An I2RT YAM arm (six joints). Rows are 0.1 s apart.
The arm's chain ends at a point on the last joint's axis. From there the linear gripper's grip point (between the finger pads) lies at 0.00 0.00 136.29 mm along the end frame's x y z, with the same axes.
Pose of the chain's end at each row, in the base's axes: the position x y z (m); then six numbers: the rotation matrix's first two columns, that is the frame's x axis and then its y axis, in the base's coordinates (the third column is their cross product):
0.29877 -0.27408 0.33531 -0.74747 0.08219 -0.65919 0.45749 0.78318 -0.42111
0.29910 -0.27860 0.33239 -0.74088 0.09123 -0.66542 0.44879 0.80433 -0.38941
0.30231 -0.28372 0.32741 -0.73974 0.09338 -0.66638 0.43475 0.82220 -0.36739
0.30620 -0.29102 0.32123 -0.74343 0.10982 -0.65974 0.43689 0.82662 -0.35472
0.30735 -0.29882 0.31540 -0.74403 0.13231 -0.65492 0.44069 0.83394 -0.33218
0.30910 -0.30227 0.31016 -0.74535 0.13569 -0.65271 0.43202 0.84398 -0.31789
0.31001 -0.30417 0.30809 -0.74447 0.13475 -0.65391 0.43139 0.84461 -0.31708
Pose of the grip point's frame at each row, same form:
0.36441 -0.35808 0.25040 -0.74747 0.08219 -0.65919 0.45749 0.78318 -0.42111
0.36720 -0.35862 0.24559 -0.74088 0.09123 -0.66542 0.44879 0.80433 -0.38941
0.37231 -0.36024 0.23898 -0.73974 0.09338 -0.66638 0.43475 0.82220 -0.36739
0.37522 -0.36624 0.23094 -0.74343 0.10982 -0.65974 0.43689 0.82662 -0.35472
0.37580 -0.37184 0.22289 -0.74403 0.13231 -0.65492 0.44069 0.83394 -0.33218
0.37830 -0.37299 0.21644 -0.74535 0.13569 -0.65271 0.43202 0.84398 -0.31789
0.37946 -0.37479 0.21447 -0.74447 0.13475 -0.65391 0.43139 0.84461 -0.31708

